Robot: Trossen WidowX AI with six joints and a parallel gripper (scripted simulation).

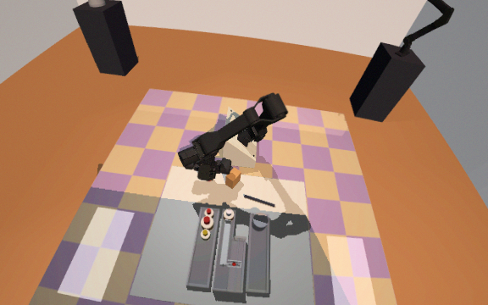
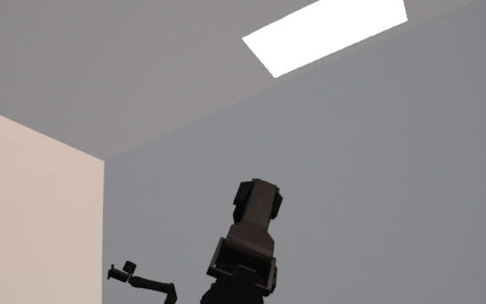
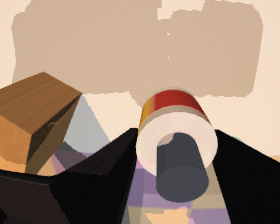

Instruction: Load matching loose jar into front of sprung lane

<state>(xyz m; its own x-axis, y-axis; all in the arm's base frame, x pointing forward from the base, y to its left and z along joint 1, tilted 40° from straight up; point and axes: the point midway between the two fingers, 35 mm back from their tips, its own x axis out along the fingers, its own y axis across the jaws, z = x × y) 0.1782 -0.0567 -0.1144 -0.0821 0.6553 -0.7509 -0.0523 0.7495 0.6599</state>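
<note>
Now: gripper tip 250 mm to the right of the grey jar, 160 mm short of it and 20 mm above it. The rest, counted from my gripper tip: grey three-lane rack: 310 mm ahead, 160 mm to the left, 30 mm below; dark stick: 240 mm to the left, 60 mm ahead, 40 mm below.
</note>
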